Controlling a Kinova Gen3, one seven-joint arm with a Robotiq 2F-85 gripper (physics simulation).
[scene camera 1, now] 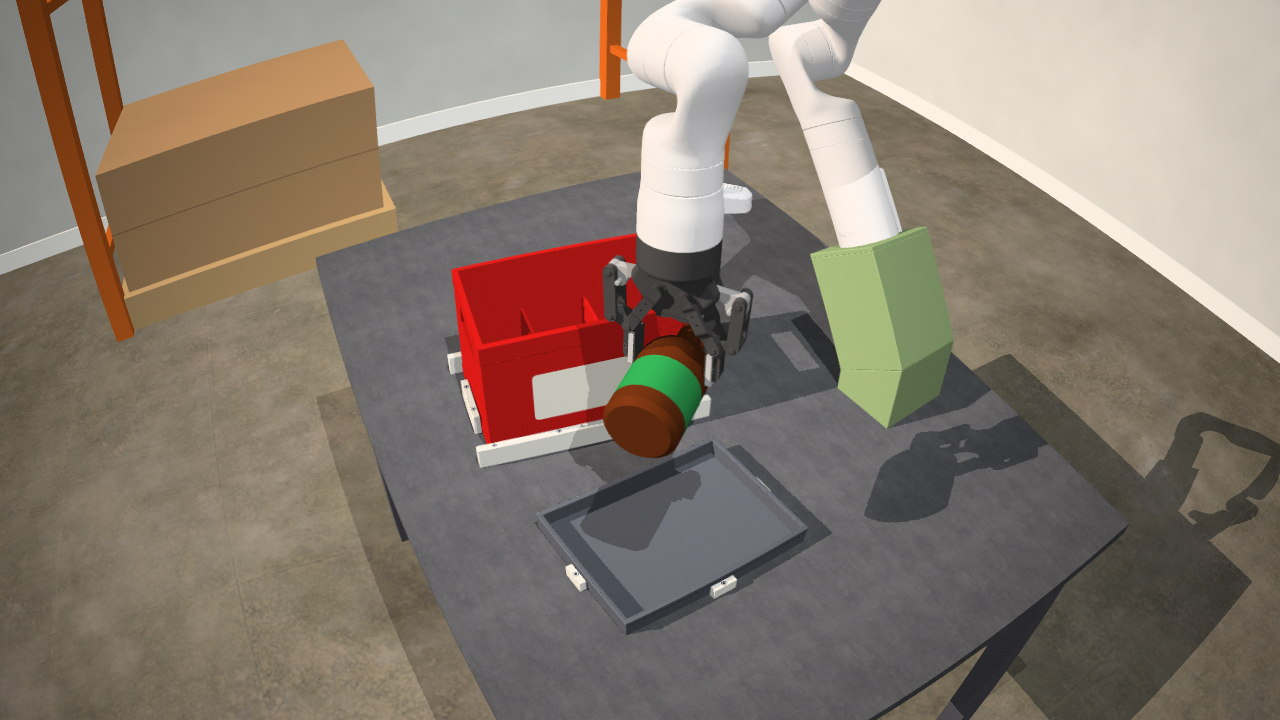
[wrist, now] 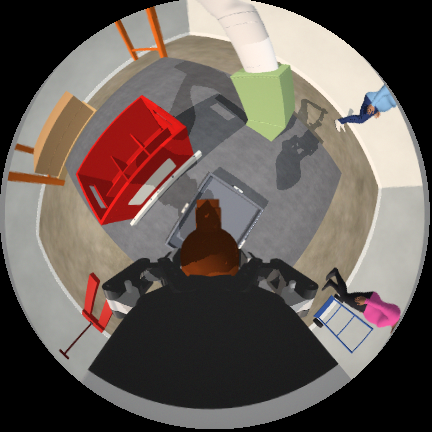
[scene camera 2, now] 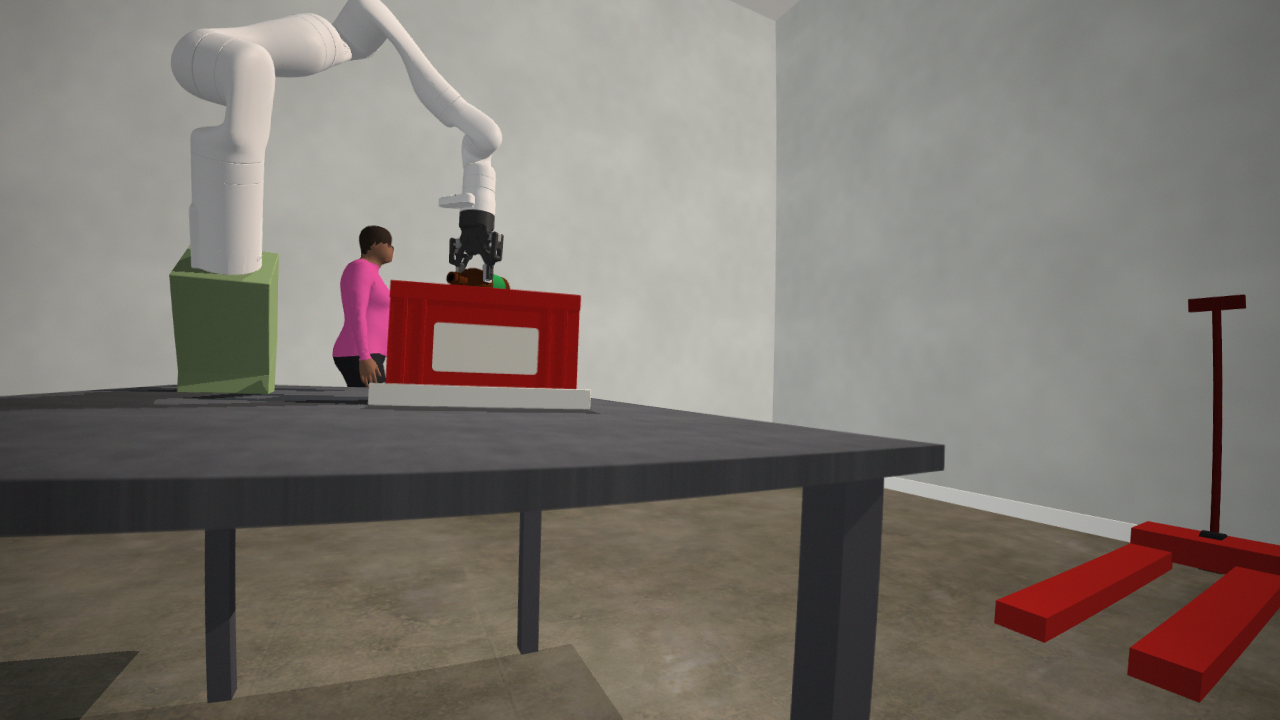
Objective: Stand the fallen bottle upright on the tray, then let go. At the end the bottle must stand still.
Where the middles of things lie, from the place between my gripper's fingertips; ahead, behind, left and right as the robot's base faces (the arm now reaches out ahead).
I see my gripper 2 cm short of the brown bottle (scene camera 2: 472, 276) and 1 cm to the right of it. From my hand the other things lie so: grey tray (wrist: 239, 213) 1 cm behind, 1 cm to the left, 23 cm below; then red crate (scene camera 1: 539, 355) 6 cm behind, 27 cm to the right, 16 cm below.
